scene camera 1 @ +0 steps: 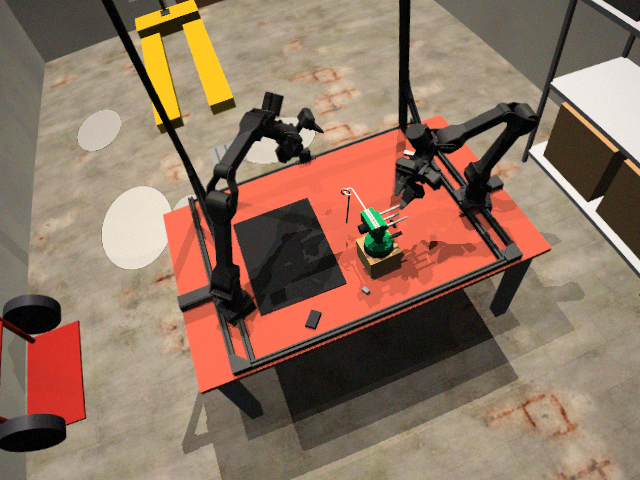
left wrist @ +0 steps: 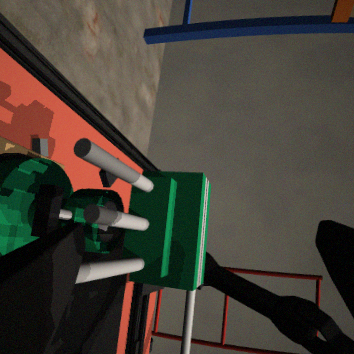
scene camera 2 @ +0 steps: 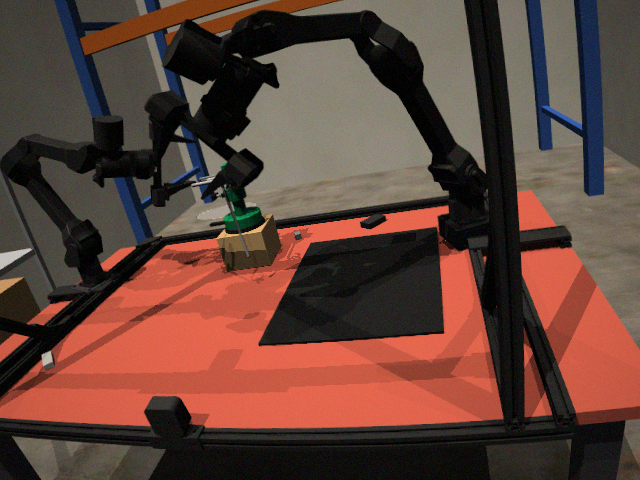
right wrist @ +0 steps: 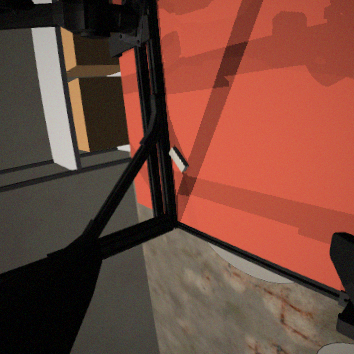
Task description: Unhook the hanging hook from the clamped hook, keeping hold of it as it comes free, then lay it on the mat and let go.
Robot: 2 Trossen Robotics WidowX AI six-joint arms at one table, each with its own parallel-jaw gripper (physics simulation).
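Frame: origin at the left arm's base, x down, y back, z left, level; millimetres.
Seen in the pictures: left gripper, fingertip midpoint: (scene camera 1: 398, 202) (left wrist: 202, 233) (scene camera 2: 195, 162); right gripper, fingertip midpoint: (scene camera 1: 315, 142) (scene camera 2: 179, 180) (right wrist: 215, 247); left arm's base, link origin: (scene camera 1: 475, 196) (scene camera 2: 95, 280) (right wrist: 130, 19); right arm's base, link origin: (scene camera 1: 232, 301) (scene camera 2: 468, 217).
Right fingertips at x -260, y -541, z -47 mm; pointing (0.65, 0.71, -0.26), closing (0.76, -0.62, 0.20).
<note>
Offsets run from my right fingertips to a thing's top centre. "*": to the spot under its first point. Level surfaces: height alone.
A green vise {dy +196, dx +44, dz +271 mm} (scene camera 1: 376, 229) (scene camera 2: 241, 216) (left wrist: 168, 228) stands on a wooden block {dy +183, dx +202, dz +277 mm} (scene camera 1: 381, 264) (scene camera 2: 257, 245). It clamps a white hook {* dy +127, dx +51, dz +203 mm} (scene camera 1: 357, 198) (left wrist: 188, 316) that slopes up to the left. The thin dark hanging hook {dy +80, dx +43, dz +166 mm} (scene camera 1: 347, 210) (scene camera 2: 240, 234) dangles from its tip. The black mat {dx +282 mm} (scene camera 1: 290, 267) (scene camera 2: 375, 295) lies to the left of the vise in scene camera 1. My left gripper (scene camera 1: 408, 192) (scene camera 2: 182, 187) is open and empty, just behind the vise's handle rods. My right gripper (scene camera 1: 305, 138) (scene camera 2: 204, 138) is open and empty, high over the table's back edge, away from the hooks.
A small dark block {dy -30, dx +273, dz +490 mm} (scene camera 1: 313, 319) (scene camera 2: 372, 220) and a small grey cube {dy +136, dx +273, dz +395 mm} (scene camera 1: 366, 290) (scene camera 2: 297, 234) lie on the red table {dx +287 mm} (scene camera 1: 451, 238). A black frame rail (scene camera 1: 385, 311) rings the table, with upright posts (scene camera 1: 404, 62) (scene camera 2: 494, 190). A small white block {dy +333, dx +276, dz -202 mm} (right wrist: 178, 159) lies near a corner.
</note>
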